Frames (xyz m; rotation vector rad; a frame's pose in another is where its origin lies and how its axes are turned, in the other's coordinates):
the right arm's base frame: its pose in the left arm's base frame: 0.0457 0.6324 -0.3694 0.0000 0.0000 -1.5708
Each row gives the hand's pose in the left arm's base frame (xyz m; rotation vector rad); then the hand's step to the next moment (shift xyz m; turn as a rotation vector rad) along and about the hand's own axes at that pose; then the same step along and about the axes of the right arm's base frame.
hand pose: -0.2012 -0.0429 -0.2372 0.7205 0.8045 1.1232
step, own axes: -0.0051 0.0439 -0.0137 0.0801 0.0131 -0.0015
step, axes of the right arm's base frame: -0.0085 -0.0340 0.0302 -0.0804 0.0103 -0.0049
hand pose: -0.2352 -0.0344 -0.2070 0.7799 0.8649 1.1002
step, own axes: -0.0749 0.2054 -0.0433 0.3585 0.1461 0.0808
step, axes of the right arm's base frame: 0.0119 -0.1396 0.1734 -0.3741 0.0872 0.0939
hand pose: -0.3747 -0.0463 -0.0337 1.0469 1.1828 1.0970
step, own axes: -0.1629 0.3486 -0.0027 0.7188 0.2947 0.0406
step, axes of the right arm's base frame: 0.1034 -0.0410 0.3684 -0.7552 0.0538 0.1787
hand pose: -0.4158 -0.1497 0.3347 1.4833 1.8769 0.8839
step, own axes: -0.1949 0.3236 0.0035 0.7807 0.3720 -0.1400
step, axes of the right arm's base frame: 0.1377 0.2349 0.2619 -0.8024 -0.0543 0.3475
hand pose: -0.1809 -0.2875 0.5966 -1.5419 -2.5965 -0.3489
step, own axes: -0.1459 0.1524 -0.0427 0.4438 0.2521 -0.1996
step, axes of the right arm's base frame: 0.0648 0.2025 0.0337 -0.4452 0.0012 0.3197
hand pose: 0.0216 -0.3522 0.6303 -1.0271 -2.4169 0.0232
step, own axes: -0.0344 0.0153 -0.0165 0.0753 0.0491 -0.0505
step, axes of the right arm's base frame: 0.0153 0.0379 -0.0042 -0.0771 0.0121 0.0674
